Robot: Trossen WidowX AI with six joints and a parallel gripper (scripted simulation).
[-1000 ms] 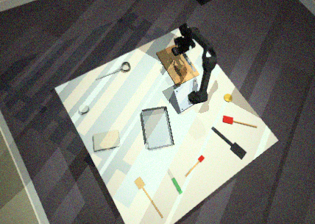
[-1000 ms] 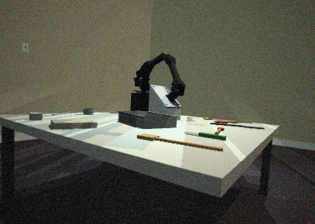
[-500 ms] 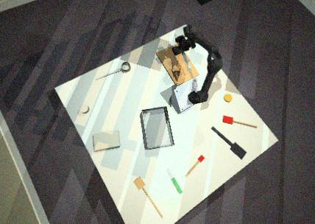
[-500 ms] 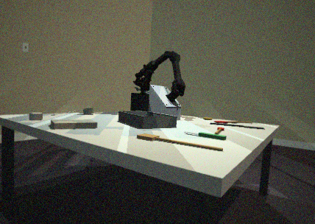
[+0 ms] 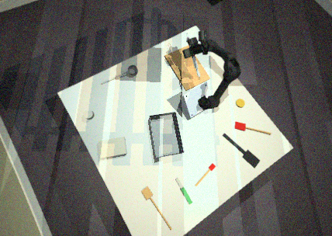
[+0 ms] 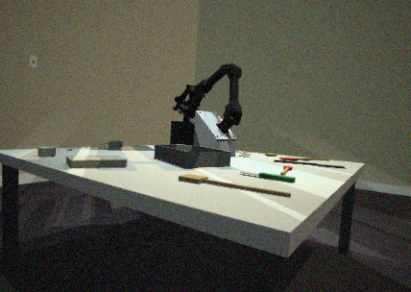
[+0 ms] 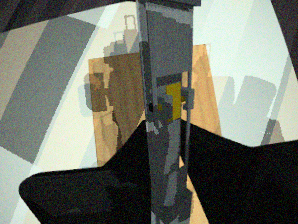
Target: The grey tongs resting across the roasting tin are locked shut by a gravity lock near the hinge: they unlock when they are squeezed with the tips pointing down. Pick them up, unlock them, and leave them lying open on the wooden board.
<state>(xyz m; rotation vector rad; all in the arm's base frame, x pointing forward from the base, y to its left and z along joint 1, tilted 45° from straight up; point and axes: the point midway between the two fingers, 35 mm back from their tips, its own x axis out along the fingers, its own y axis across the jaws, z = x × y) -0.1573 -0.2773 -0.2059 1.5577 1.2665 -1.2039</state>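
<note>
My gripper tip is 1 cm past the yellow lock piece, 1 cm to the left of it and 5 cm below it. From my gripper tip the other things lie so: yellow disc 16 cm behind, 53 cm to the left, 17 cm below; wooden board 3 cm to the left, 17 cm below; roasting tin 49 cm ahead, 39 cm to the left, 15 cm below.
</note>
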